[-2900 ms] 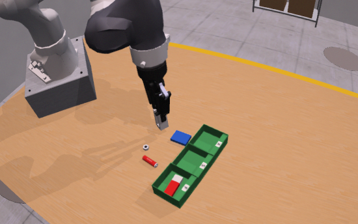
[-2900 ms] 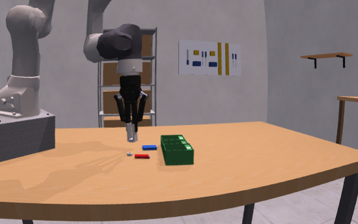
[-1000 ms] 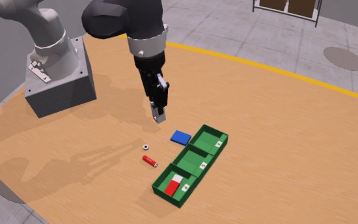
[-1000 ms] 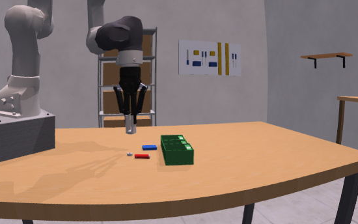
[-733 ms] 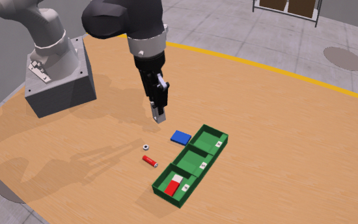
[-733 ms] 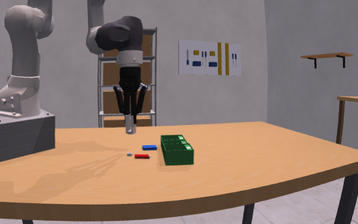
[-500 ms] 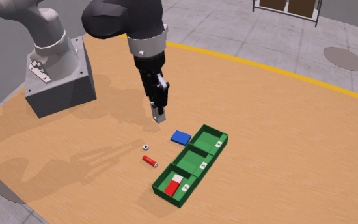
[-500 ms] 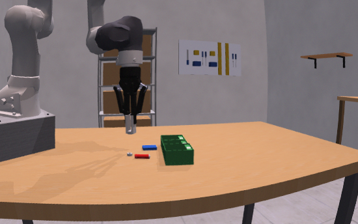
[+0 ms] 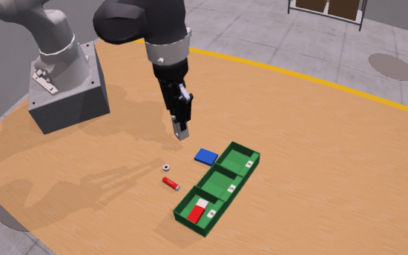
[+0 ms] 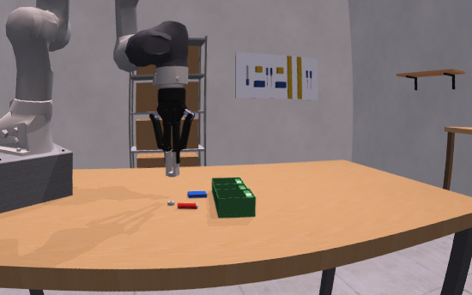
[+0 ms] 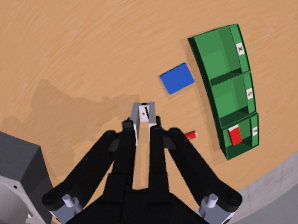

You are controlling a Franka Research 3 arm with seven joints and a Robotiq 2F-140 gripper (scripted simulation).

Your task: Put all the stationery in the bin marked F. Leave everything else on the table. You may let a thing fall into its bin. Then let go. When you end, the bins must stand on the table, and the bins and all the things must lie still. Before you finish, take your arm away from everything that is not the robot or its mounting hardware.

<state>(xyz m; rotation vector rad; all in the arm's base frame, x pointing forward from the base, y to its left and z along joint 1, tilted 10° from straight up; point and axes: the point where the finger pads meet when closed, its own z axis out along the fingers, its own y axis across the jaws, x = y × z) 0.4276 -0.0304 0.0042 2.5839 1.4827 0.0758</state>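
My gripper is now 3 cm above the white sharpener-like piece. Also, from my hand: flat blue block: 7 cm ahead, 9 cm below; red cylinder: 2 cm ahead, 11 cm to the right, 9 cm below; metal nut: 1 cm behind, 7 cm to the right, 9 cm below.
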